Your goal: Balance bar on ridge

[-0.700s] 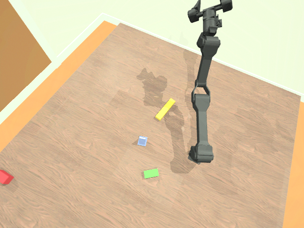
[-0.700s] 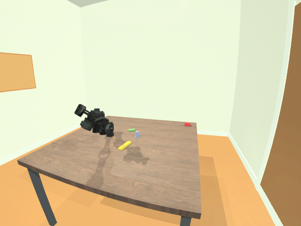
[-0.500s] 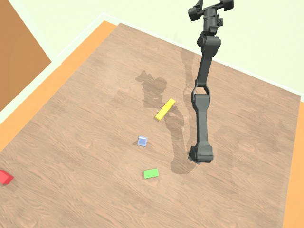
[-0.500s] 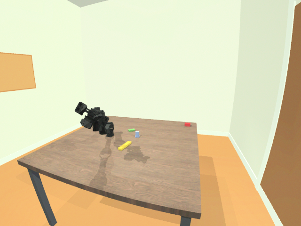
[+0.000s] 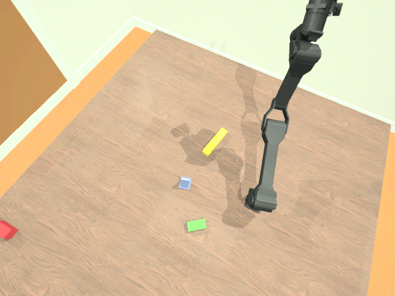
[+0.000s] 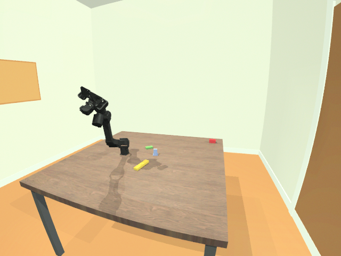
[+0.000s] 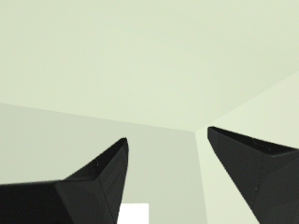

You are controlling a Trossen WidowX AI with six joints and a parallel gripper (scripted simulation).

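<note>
Now: the yellow bar 56 cm below my gripper tip, 36 cm to the left of it and 10 cm ahead of it. Round my gripper tip: flat green block 70 cm to the left, 56 cm below, 1 cm ahead; then red block 102 cm to the left, 59 cm ahead, 56 cm below.
</note>
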